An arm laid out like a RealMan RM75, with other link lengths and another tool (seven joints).
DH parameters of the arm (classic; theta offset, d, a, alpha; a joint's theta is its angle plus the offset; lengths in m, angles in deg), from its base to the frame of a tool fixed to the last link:
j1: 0 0.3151 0 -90
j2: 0 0 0 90
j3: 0 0.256 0 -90
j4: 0 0 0 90
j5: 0 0.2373 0 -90
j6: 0 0 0 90
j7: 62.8 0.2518 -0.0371 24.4
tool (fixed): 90 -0.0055 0 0
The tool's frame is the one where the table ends.
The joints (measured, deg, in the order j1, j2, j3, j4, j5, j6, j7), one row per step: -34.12 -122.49 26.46 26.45 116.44 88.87 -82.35; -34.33 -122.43 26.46 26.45 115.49 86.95 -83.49; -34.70 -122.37 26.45 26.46 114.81 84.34 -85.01; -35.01 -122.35 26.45 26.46 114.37 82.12 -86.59; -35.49 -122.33 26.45 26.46 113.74 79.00 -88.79; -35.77 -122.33 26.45 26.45 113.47 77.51 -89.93; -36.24 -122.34 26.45 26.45 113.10 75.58 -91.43; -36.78 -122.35 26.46 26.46 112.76 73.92 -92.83; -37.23 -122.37 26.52 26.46 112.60 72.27 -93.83; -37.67 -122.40 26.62 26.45 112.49 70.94 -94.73; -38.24 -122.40 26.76 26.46 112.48 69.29 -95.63; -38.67 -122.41 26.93 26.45 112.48 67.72 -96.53; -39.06 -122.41 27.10 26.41 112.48 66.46 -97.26; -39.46 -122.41 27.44 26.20 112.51 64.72 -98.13; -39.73 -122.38 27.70 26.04 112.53 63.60 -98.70; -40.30 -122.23 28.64 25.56 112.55 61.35 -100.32
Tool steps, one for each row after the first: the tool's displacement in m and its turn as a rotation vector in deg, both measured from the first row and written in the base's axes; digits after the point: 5 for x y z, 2 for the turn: -0.00336 0.00827 0.00242 0.99 0.04 2.04; -0.00863 0.01807 0.00434 1.95 0.45 4.63; -0.01333 0.02554 0.00547 2.53 0.69 7.04; -0.01960 0.03597 0.00744 3.40 0.91 10.39; -0.02223 0.04088 0.00829 3.76 0.95 12.01; -0.02471 0.04767 0.00956 4.25 0.92 14.01; -0.02567 0.05406 0.01080 4.65 0.79 15.68; -0.02755 0.05957 0.01156 5.10 0.99 17.08; -0.02832 0.06406 0.01185 5.38 1.11 18.17; -0.02947 0.06971 0.01248 5.82 1.50 19.30; -0.03137 0.07431 0.01287 6.19 1.85 20.50; -0.03250 0.07805 0.01306 6.46 2.13 21.42; -0.03518 0.08179 0.01227 6.72 2.62 22.71; -0.03690 0.08419 0.01184 6.87 2.96 23.51; -0.04005 0.08805 0.00974 6.76 3.62 25.27
